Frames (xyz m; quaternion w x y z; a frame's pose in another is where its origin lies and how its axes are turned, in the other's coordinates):
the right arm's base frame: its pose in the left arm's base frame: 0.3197 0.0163 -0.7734 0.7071 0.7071 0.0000 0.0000
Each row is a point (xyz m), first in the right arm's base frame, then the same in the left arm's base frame.
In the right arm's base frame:
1: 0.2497 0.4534 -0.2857
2: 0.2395 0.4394 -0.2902
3: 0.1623 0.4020 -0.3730
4: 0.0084 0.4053 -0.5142
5: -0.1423 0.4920 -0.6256
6: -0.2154 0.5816 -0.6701
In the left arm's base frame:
1: 0.5694 0.3020 -0.3200
2: 0.5592 0.3065 -0.3340
3: 0.4820 0.3893 -0.3714
4: 0.3281 0.5305 -0.3681
5: 0.1774 0.6419 -0.2814
6: 0.1043 0.6864 -0.1918

